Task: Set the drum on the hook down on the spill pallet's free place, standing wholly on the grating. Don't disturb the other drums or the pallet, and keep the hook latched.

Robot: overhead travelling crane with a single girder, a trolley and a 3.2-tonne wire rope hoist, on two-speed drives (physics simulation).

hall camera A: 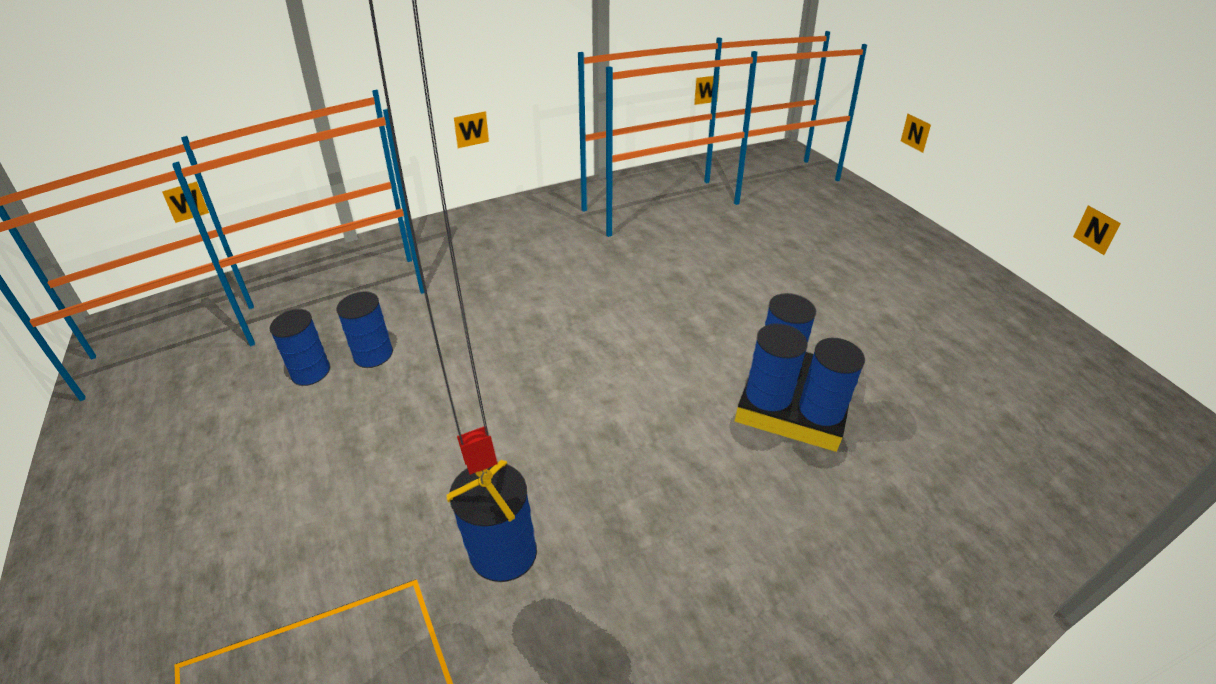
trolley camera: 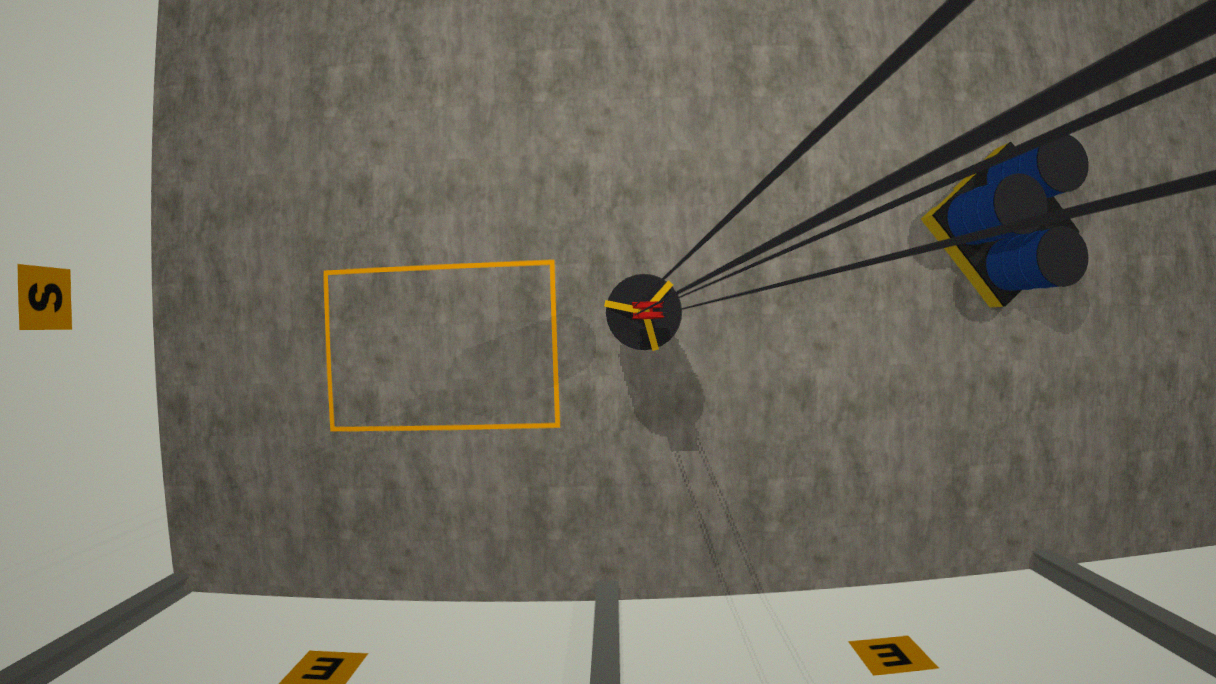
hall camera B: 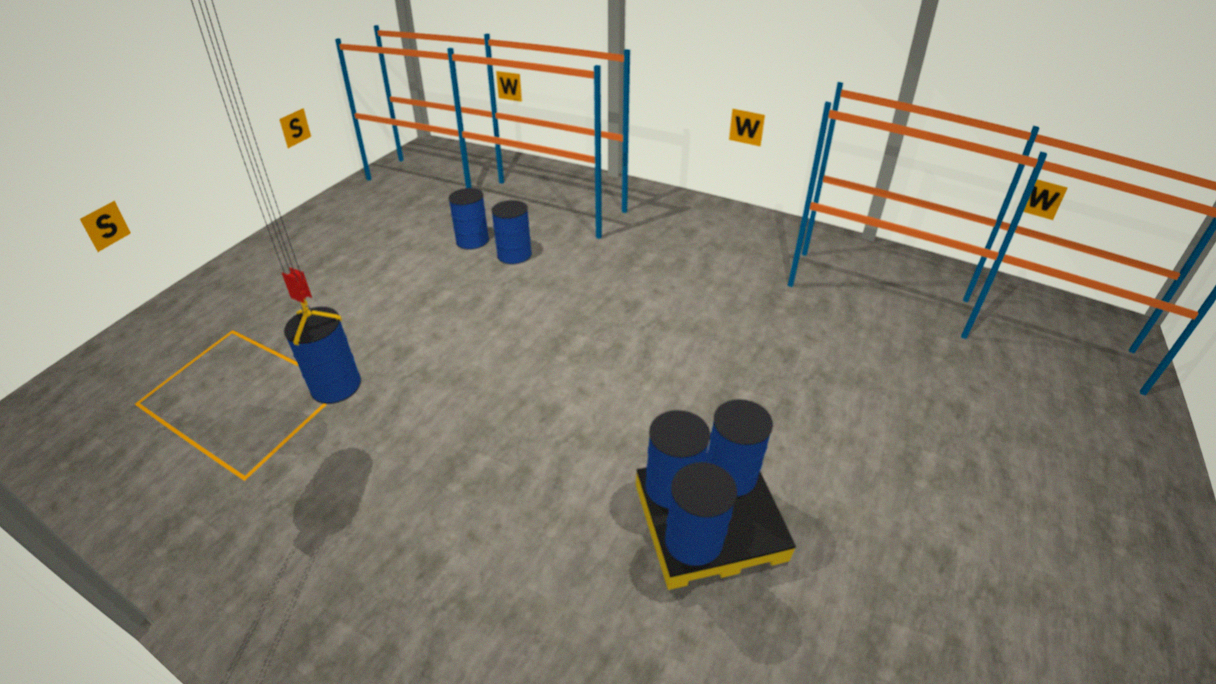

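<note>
My gripper, a yellow three-armed drum grab (hall camera A: pixel 485 478) (hall camera B: pixel 306 313) under the red hook block (hall camera A: pixel 477 450) (hall camera B: pixel 296 285) (trolley camera: pixel 647 314), is shut on a blue drum (hall camera A: pixel 501 548) (hall camera B: pixel 329 365) (trolley camera: pixel 625 327) with a black lid. The drum hangs above the floor, its shadow apart from it. The hook latch is too small to make out. The yellow spill pallet (hall camera A: pixel 786 428) (hall camera B: pixel 765 560) (trolley camera: pixel 961 262) with black grating stands well away from the drum. Three blue drums stand on it. Its free place (hall camera B: pixel 761 523) is the right-hand corner in hall camera B, mostly hidden in hall camera A.
An orange floor rectangle (hall camera A: pixel 297 623) (hall camera B: pixel 188 438) (trolley camera: pixel 442 427) lies beside the hanging drum. Two blue drums (hall camera A: pixel 365 331) (hall camera B: pixel 511 233) stand near one rack. Two blue-and-orange racks (hall camera A: pixel 608 153) (hall camera B: pixel 597 153) stand along the W wall.
</note>
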